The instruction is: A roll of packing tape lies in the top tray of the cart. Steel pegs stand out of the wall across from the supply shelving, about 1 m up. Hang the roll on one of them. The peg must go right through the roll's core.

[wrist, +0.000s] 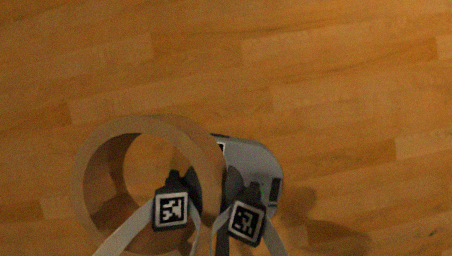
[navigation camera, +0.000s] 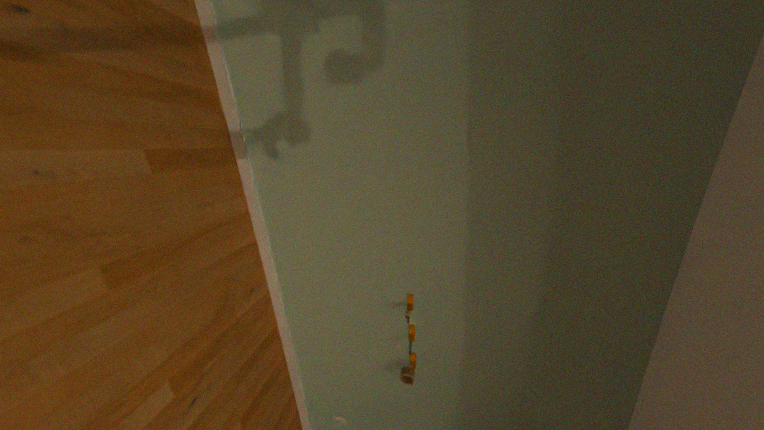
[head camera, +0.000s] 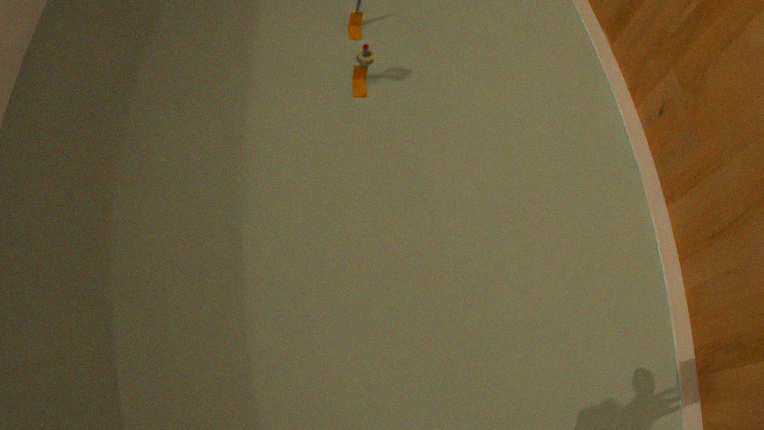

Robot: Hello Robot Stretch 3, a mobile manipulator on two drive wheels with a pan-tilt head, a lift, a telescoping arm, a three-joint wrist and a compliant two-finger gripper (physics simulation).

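I can see my gripper (wrist: 213,181). A tape roll (wrist: 101,201) is there to be seen as well.
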